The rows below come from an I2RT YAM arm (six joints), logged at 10 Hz.
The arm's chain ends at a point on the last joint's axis. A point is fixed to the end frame.
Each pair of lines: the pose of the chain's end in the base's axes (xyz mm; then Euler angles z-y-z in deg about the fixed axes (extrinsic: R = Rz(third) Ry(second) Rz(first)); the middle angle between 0 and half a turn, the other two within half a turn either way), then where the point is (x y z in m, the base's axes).
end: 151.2 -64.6 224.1 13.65 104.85 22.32
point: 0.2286 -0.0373 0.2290
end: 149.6 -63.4 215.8 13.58 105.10 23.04
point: 0.2267 -0.0351 0.2203
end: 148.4 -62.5 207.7 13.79 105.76 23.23
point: 0.2255 -0.0340 0.2113
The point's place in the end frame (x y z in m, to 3 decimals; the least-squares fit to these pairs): -0.026 0.002 0.078
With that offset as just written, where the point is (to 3 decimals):
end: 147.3 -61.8 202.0 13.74 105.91 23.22
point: 0.224 -0.033 0.205
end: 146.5 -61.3 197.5 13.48 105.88 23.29
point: 0.224 -0.033 0.201
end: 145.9 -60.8 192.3 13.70 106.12 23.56
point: 0.223 -0.032 0.195
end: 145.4 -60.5 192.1 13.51 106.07 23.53
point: 0.222 -0.032 0.195
